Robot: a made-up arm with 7 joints.
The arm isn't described. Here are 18 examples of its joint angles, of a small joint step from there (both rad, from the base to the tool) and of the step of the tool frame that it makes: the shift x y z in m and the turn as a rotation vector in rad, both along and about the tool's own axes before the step.
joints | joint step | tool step
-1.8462 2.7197 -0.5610 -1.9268 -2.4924 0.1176 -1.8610 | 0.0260 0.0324 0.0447 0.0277 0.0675 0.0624 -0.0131 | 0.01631 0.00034 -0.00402 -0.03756 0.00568 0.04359
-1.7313 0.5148 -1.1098 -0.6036 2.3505 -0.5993 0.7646 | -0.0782 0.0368 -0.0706 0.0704 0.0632 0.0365 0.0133 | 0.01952 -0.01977 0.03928 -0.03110 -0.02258 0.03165
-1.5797 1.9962 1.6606 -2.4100 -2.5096 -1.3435 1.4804 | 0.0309 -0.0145 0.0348 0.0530 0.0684 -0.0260 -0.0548 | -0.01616 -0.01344 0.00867 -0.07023 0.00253 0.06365
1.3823 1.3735 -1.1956 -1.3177 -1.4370 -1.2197 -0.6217 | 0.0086 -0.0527 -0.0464 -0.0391 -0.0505 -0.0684 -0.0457 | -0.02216 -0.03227 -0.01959 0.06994 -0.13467 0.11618
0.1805 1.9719 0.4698 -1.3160 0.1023 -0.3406 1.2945 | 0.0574 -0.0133 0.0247 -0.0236 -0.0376 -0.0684 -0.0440 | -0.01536 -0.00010 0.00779 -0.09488 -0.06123 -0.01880
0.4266 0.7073 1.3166 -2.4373 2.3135 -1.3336 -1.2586 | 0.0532 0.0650 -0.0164 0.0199 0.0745 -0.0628 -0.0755 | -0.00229 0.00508 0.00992 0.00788 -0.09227 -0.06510
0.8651 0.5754 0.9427 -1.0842 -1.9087 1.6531 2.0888 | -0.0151 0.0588 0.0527 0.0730 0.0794 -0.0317 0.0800 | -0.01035 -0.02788 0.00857 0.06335 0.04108 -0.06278
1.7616 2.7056 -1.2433 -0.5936 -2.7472 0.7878 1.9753 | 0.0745 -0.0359 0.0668 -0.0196 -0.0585 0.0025 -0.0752 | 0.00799 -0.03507 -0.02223 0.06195 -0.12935 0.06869
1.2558 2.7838 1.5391 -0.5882 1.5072 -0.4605 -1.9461 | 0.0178 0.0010 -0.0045 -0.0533 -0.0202 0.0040 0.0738 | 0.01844 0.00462 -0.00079 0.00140 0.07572 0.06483
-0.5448 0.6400 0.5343 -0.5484 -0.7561 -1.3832 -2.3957 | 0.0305 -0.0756 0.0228 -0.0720 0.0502 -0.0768 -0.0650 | 0.02011 -0.00842 -0.02560 0.00303 -0.03235 -0.13518
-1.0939 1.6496 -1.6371 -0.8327 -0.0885 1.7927 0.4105 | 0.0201 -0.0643 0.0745 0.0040 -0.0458 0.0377 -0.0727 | 0.01251 0.03642 -0.01303 -0.01158 -0.02816 0.01495
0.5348 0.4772 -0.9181 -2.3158 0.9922 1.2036 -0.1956 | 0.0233 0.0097 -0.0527 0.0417 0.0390 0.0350 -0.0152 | -0.01773 -0.02712 -0.00580 -0.08631 0.04792 -0.08080
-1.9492 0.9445 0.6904 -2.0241 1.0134 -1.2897 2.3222 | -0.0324 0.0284 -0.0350 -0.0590 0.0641 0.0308 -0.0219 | -0.01906 -0.01670 -0.03117 -0.02709 0.08649 0.02482
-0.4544 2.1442 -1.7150 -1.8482 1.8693 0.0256 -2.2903 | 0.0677 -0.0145 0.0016 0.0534 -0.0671 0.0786 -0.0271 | -0.00465 -0.00742 0.02477 -0.13925 -0.09029 0.04275
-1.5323 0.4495 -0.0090 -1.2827 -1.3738 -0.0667 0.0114 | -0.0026 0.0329 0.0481 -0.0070 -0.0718 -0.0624 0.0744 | -0.02958 0.00277 -0.01042 0.00957 -0.01674 0.00947
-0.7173 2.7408 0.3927 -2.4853 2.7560 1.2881 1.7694 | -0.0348 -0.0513 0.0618 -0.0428 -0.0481 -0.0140 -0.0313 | -0.02339 0.00638 -0.01239 -0.05907 -0.12906 0.06106
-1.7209 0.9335 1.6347 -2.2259 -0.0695 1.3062 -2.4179 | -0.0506 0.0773 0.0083 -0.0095 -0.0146 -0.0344 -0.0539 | -0.02430 0.01596 -0.00747 0.05815 0.00780 -0.09929
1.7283 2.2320 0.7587 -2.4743 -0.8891 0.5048 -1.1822 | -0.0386 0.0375 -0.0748 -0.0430 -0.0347 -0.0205 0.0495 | 0.00006 0.00702 -0.01728 0.09915 0.03308 0.01675
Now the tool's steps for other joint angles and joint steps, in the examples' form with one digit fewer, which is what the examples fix.
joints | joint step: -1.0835 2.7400 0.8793 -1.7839 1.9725 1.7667 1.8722 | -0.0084 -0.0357 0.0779 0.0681 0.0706 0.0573 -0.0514
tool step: 0.0315 0.0353 -0.0154 -0.0377 -0.0143 -0.0964
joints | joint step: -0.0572 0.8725 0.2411 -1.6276 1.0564 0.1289 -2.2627 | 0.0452 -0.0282 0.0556 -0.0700 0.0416 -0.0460 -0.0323
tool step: -0.0027 0.0152 -0.0051 0.0741 0.0220 -0.0493
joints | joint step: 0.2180 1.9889 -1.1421 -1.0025 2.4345 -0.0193 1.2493 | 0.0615 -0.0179 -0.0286 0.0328 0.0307 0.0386 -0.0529
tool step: 0.0186 -0.0010 -0.0222 0.0953 -0.0687 0.0388
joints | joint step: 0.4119 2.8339 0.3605 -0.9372 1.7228 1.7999 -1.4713 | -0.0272 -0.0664 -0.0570 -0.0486 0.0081 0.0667 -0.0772
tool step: -0.0094 -0.0431 -0.0055 -0.1332 -0.0823 0.0229
